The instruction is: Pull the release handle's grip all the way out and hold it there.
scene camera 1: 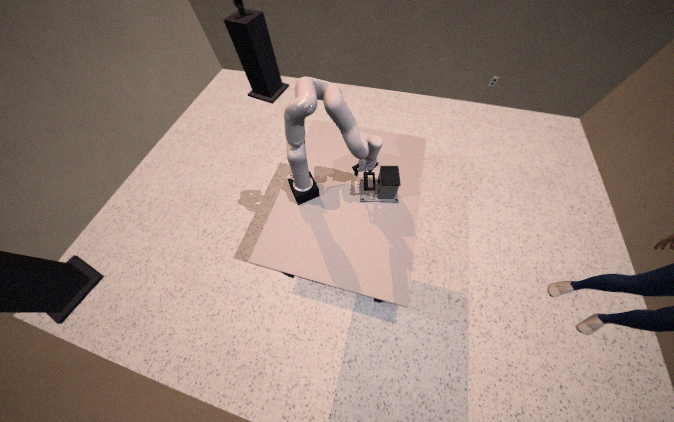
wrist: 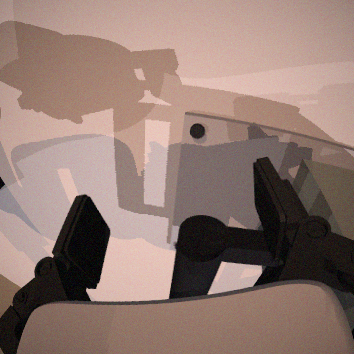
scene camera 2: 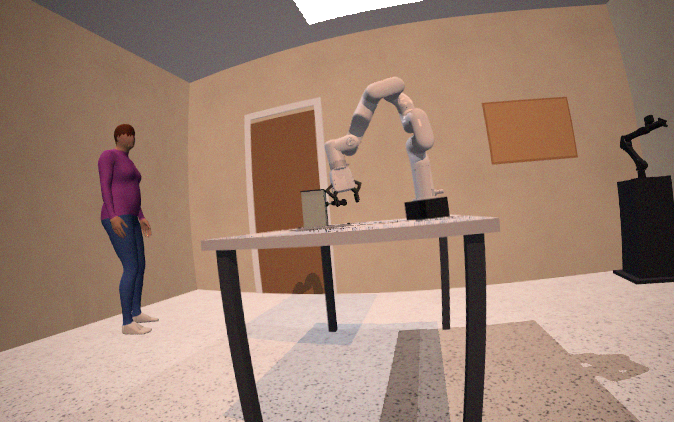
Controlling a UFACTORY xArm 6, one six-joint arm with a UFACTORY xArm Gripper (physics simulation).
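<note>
There is my gripper (scene camera 2: 348,204), and the wrist view shows it too (wrist: 172,198). I also see a base plate (wrist: 215,173).
</note>
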